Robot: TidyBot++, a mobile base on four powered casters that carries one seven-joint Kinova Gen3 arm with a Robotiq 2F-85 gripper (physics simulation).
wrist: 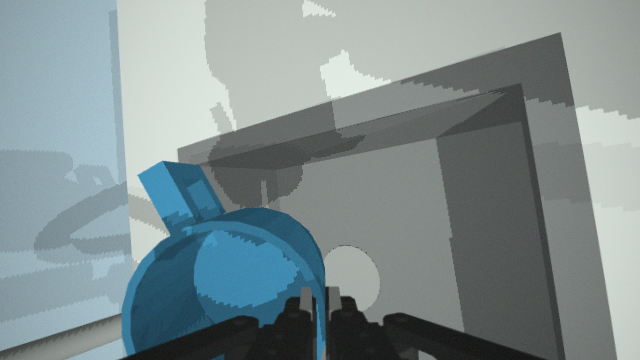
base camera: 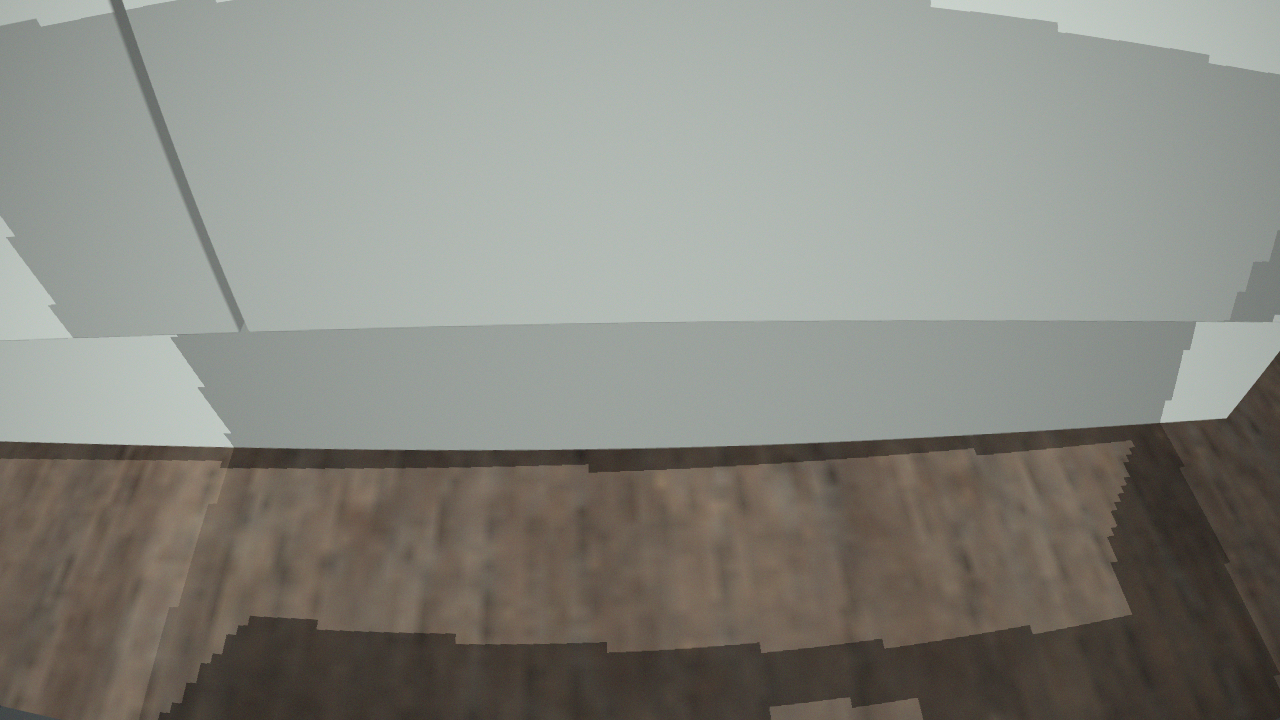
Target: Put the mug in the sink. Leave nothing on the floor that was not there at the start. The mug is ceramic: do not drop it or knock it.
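Places are measured from the arm's base along level axes (x ahead, y left, z up), in millimetres.
Pixels of known places: gripper, fingertip midpoint: [wrist: 320,306].
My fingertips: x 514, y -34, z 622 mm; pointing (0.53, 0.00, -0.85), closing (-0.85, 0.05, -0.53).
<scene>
Behind a point stands the place of what it marks.
A blue mug [wrist: 245,270] @[x 583, y -44, z 604 mm] fills the lower left of the wrist view, its open top facing the camera and its square handle pointing to the upper left. My gripper [wrist: 320,306] @[x 514, y -34, z 622 mm] is shut on the mug's wall at its right side. The grey square sink [wrist: 560,165] lies below, and the mug overlaps its left part in this view; the mug's shadow falls across the sink's upper left wall and bottom. The mug's height above the sink bottom cannot be told. The sink's lower edge is out of view. The mug and gripper do not show in the base camera view.
A white counter top [wrist: 165,50] @[x 794, y -288, z 514 mm] surrounds the sink, with a blue wall surface [wrist: 50,90] @[x 977, y -265, z 576 mm] at the left. A pale grey bar [wrist: 75,337] @[x 784, y 26, z 627 mm], perhaps the faucet, reaches behind the mug. A pale cabinet front [base camera: 626,179] @[x 312, y 3, z -180 mm] stands close ahead of the base, above the wooden floor [base camera: 581,555] @[x 299, y 25, z -396 mm].
</scene>
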